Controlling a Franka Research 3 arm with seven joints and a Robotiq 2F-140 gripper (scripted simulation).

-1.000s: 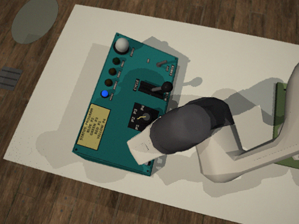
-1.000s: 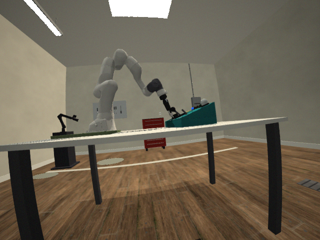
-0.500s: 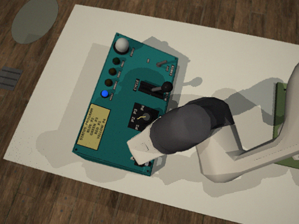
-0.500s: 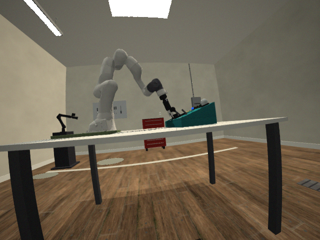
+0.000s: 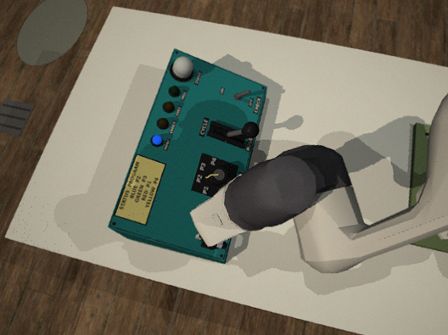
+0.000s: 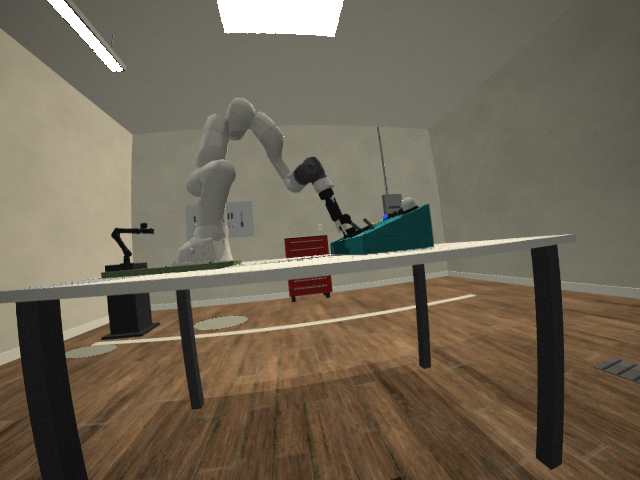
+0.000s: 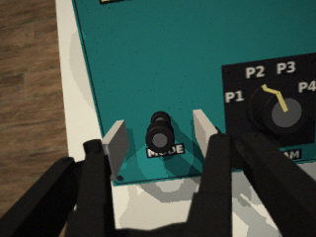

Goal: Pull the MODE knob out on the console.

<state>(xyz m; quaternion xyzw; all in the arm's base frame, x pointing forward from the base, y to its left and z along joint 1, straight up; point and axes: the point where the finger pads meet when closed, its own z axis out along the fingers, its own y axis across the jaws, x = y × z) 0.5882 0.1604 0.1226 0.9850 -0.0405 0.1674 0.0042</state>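
Now: hand 10 mm short of the mode knob and 20 mm above it. From my hand the other things lie so: cycle lever 30 mm behind, 240 mm to the right, 20 mm below; program dial 10 mm ahead, 120 mm to the right, 30 mm below; teal console 30 mm ahead, 180 mm to the right, 50 mm below.
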